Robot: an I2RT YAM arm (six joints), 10 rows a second.
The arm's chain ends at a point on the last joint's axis. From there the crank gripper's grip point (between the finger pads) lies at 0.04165 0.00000 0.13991 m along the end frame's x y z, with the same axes.
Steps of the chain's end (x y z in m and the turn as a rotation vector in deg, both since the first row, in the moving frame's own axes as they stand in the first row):
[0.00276 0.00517 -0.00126 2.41 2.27 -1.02]
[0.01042 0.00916 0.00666 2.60 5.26 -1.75]
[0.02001 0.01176 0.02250 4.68 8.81 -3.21]
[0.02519 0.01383 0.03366 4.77 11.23 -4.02]
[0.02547 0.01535 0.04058 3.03 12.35 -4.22]
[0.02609 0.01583 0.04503 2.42 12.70 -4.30]
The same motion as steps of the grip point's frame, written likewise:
[0.00821 -0.00147 -0.00316 2.41 2.27 -1.02]
[0.02295 0.00144 0.00208 2.60 5.26 -1.75]
[0.04053 -0.00227 0.01392 4.68 8.81 -3.21]
[0.05108 -0.00124 0.02228 4.77 11.23 -4.02]
[0.05401 0.00411 0.02817 3.03 12.35 -4.22]
[0.05545 0.00592 0.03227 2.42 12.70 -4.30]

